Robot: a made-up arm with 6 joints.
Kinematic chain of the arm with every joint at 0, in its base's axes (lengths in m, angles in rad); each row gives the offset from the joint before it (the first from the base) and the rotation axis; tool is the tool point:
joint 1: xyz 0 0 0.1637 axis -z
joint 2: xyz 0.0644 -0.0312 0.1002 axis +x
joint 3: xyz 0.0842 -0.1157 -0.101 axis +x
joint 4: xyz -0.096 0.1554 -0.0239 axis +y
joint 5: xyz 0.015 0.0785 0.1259 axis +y
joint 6: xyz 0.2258 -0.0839 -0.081 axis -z
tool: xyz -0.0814 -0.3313 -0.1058
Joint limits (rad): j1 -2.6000..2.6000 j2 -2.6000..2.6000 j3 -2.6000..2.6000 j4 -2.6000..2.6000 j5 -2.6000..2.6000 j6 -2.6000..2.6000
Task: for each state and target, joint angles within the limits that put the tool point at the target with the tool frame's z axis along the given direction. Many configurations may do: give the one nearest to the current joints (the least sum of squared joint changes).
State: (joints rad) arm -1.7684 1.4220 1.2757 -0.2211 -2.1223 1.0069
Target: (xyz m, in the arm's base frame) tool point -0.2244 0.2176 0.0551 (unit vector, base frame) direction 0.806 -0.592 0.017
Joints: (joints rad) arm -2.5485 0.8134 1.1560 0.4297 -2.0443 0.7245
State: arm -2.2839 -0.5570 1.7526 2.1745 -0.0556 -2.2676
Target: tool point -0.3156 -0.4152 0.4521 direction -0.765 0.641 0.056
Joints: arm -2.6000 -1.0581 2.2821 2.0160 -0.6107 -2.4930
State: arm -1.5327 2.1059 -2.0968 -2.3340 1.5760 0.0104
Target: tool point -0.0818 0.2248 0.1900 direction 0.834 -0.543 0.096
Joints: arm -2.3326 2.6000 -1.4267 -2.4139 1.0938 -0.5346
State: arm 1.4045 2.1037 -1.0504 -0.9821 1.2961 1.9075
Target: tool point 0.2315 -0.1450 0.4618 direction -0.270 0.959 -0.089
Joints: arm 2.3188 2.2043 -0.5292 -1.1295 0.5835 1.5201
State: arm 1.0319 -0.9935 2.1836 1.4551 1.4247 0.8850
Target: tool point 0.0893 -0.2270 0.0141 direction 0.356 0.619 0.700
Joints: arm 0.2965 -0.1900 2.5491 1.6081 1.3732 0.4971
